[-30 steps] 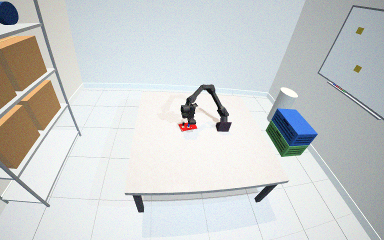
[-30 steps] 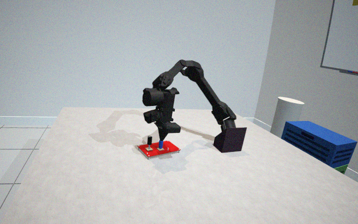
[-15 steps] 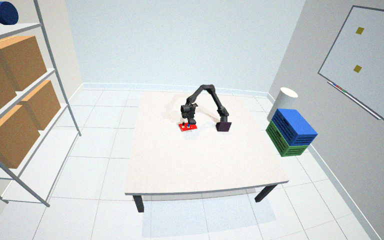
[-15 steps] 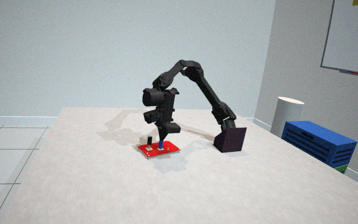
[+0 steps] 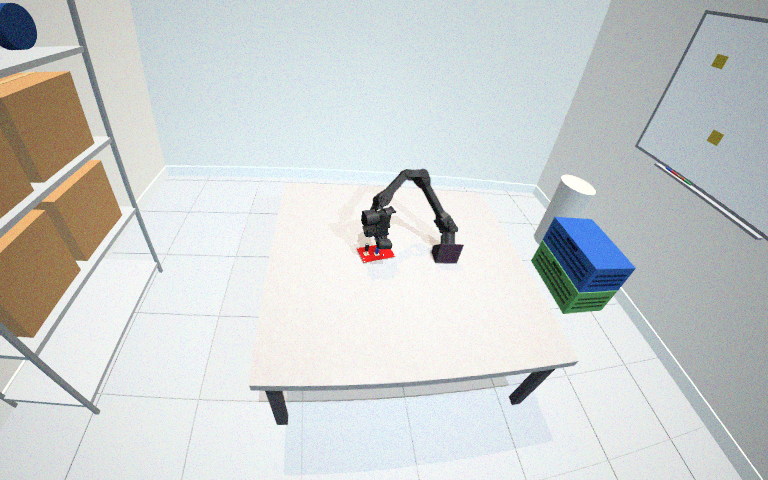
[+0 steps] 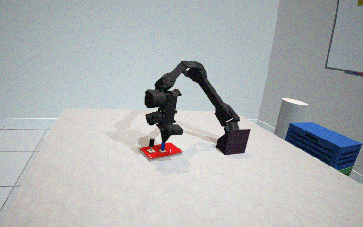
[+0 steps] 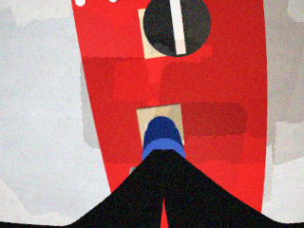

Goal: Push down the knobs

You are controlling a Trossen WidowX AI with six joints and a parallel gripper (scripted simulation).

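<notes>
My gripper tip is 50 mm short of the black knob, 10 mm to the right of it and 10 mm below it. From my gripper tip the other things lie so: blue knob 20 mm below.
</notes>
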